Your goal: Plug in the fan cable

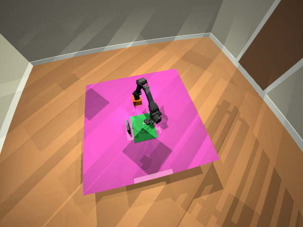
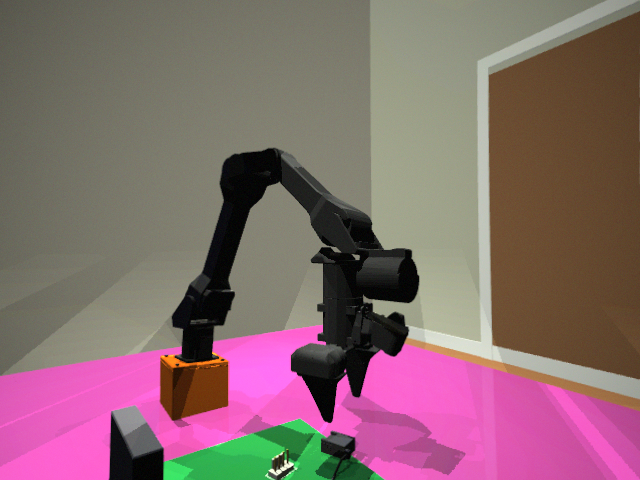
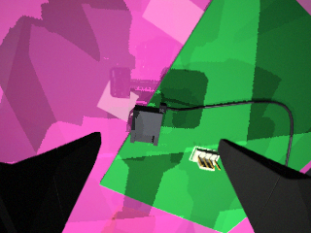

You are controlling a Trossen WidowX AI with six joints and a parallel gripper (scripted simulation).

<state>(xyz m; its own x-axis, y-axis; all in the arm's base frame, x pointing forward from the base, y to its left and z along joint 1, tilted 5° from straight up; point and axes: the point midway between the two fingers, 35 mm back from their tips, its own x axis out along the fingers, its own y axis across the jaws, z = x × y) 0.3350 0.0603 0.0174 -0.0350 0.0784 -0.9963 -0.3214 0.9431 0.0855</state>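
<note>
Now: gripper tip 60 mm above the fan plug, 20 mm past it and 10 mm to the right of it. From my gripper tip the other things lie so: four-pin header (80 mm to the right, 70 mm below, 30 mm behind); then green board (110 mm to the right, 80 mm below); then dark fan (250 mm to the right, 40 mm behind, 10 mm below).
</note>
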